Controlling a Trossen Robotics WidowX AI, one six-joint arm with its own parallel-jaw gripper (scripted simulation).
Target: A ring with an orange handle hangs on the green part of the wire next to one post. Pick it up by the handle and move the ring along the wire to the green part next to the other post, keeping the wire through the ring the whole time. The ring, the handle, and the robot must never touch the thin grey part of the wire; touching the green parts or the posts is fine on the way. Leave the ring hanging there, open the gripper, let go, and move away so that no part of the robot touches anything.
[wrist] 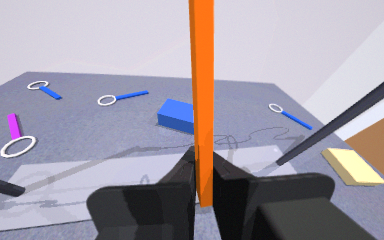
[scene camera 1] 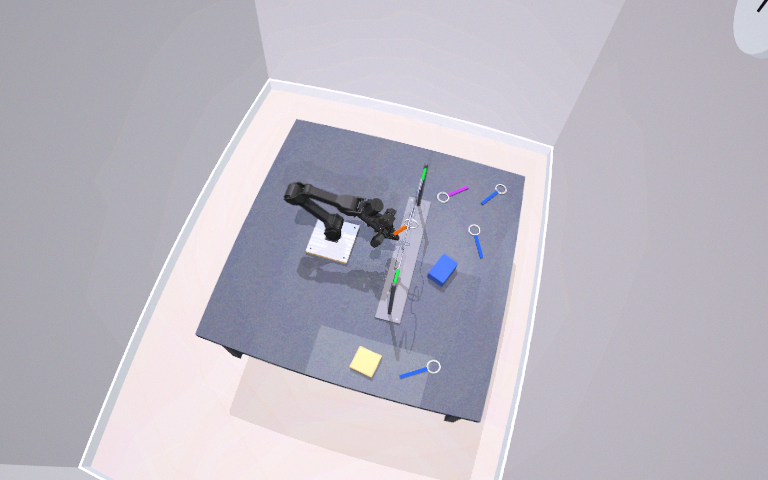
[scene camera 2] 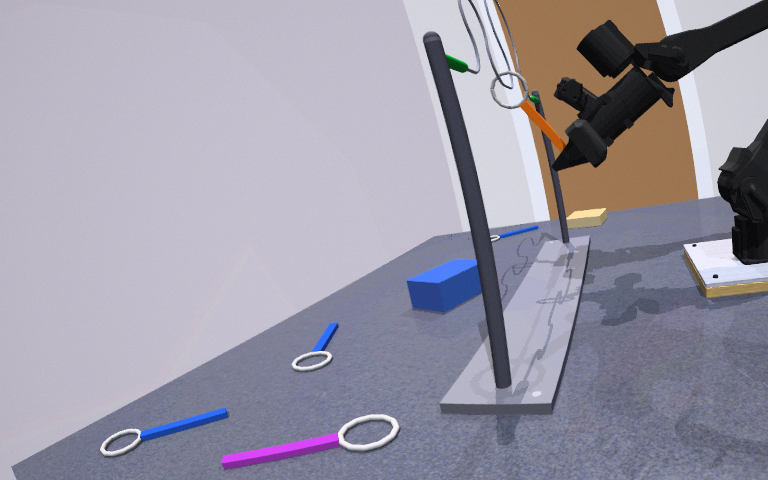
Scene:
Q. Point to a blue block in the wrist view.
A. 174,114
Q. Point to a blue block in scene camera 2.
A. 447,286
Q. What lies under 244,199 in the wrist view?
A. My gripper.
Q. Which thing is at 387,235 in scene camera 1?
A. My gripper.

